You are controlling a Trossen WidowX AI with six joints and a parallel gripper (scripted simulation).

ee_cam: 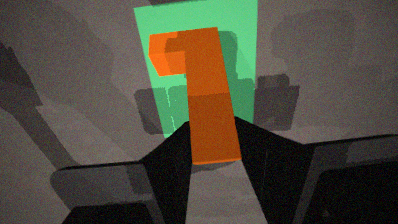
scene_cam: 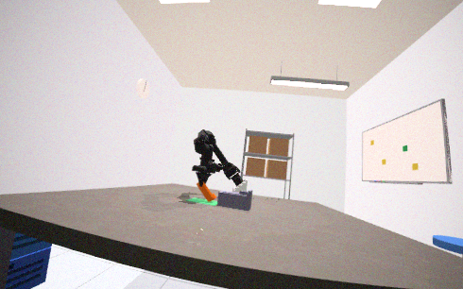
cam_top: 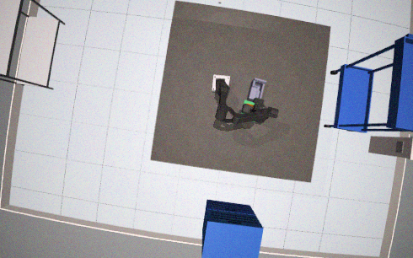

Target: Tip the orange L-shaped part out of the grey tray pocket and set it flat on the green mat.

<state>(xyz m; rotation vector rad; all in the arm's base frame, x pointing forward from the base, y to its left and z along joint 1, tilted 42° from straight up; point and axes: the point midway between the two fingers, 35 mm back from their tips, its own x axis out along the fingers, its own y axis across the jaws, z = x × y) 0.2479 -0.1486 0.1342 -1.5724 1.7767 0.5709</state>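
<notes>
Now: gripper tip 30 mm to the right of the orange L-shaped part, 30 mm above it and 10 mm past it. The rest, counted from my gripper tip: green mat: 90 mm below, 20 mm to the left.
</notes>
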